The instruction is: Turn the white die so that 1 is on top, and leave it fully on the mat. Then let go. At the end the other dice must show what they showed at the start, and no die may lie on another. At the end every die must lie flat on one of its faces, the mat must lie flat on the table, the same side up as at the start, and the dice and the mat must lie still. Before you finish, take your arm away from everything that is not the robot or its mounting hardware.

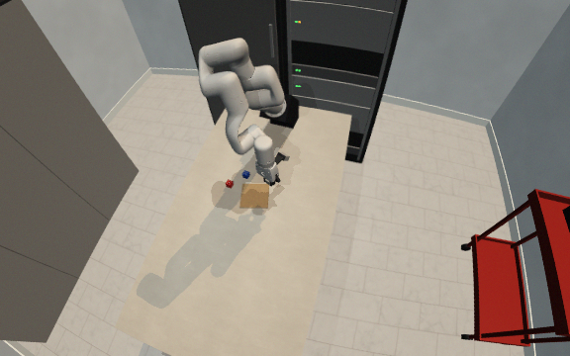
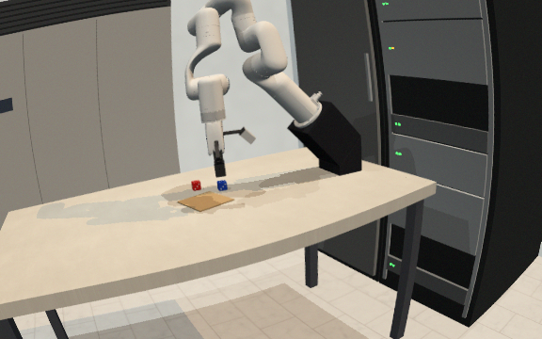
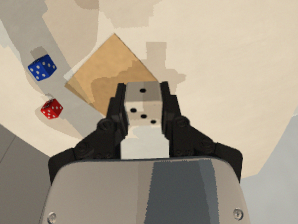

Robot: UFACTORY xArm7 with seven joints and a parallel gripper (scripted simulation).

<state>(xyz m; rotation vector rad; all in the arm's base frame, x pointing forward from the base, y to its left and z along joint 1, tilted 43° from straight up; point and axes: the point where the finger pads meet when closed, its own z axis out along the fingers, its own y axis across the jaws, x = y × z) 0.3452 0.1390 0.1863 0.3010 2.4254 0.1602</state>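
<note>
Now: the brown mat 12 cm below my hand, 7 cm to the right of it and 5 cm ahead of it. From my hand the other things lie so: red die 22 cm to the right, 10 cm below, 5 cm ahead; blue die 17 cm to the right, 10 cm below, 4 cm behind; white die 1 cm below.
</note>
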